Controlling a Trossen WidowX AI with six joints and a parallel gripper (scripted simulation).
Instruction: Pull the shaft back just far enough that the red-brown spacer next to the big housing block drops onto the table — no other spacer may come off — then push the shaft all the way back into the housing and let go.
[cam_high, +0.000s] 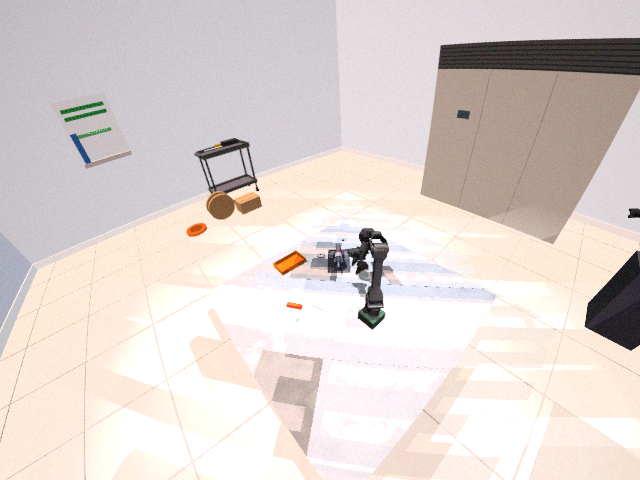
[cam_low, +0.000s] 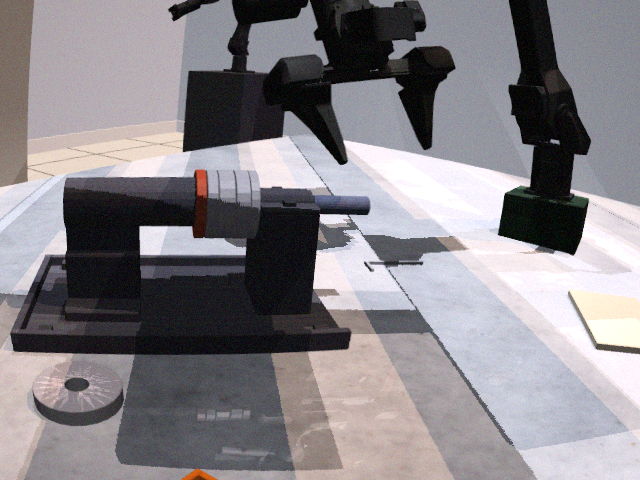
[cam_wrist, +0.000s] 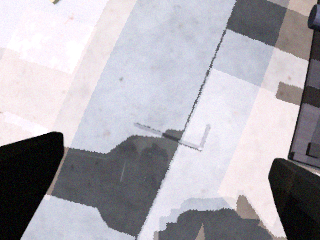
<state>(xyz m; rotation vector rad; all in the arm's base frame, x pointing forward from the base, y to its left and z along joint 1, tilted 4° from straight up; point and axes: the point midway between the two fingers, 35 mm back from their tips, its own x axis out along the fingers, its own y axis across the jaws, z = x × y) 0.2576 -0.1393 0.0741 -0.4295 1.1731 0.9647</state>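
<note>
The blue-grey shaft lies 160 mm ahead of my gripper tip, 20 mm to the right of it and 20 mm below it. Also, from my gripper tip: thin plate: 10 mm behind, 250 mm to the left, 100 mm below; black ring: 170 mm ahead, 180 mm to the right, 100 mm below; red-brown spacer: 190 mm ahead, 50 mm to the right, 20 mm below.
</note>
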